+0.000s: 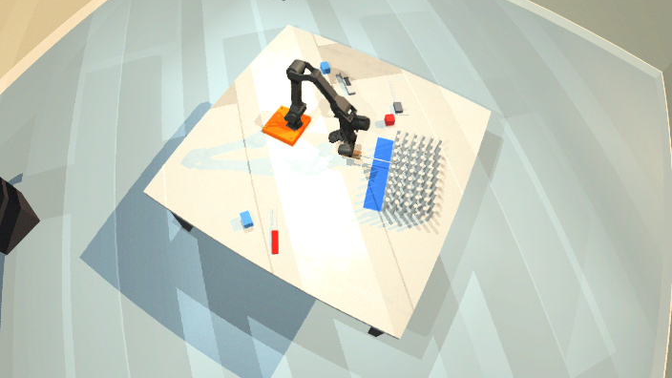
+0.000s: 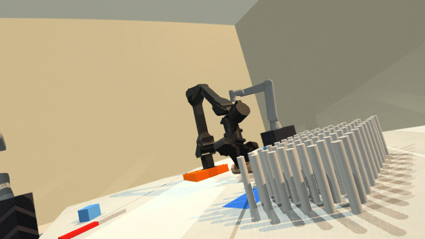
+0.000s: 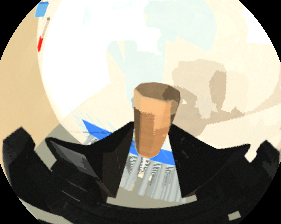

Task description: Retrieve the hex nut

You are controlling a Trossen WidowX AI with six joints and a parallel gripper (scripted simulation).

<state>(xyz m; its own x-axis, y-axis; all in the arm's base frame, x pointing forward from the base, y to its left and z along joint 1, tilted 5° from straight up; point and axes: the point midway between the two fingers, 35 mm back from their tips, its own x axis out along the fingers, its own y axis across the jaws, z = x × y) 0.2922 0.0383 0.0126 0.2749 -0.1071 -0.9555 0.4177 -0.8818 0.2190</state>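
The blue taped strip lies 15 cm ahead of my gripper tip, 2 cm to the left of it and 4 cm below it. The rest, counted from my gripper tip: flat tool (28 cm behind, 36 cm to the left, 2 cm below); then hook tool (10 cm ahead, 4 cm to the left); then red block (3 cm ahead, 29 cm to the left, 2 cm below).
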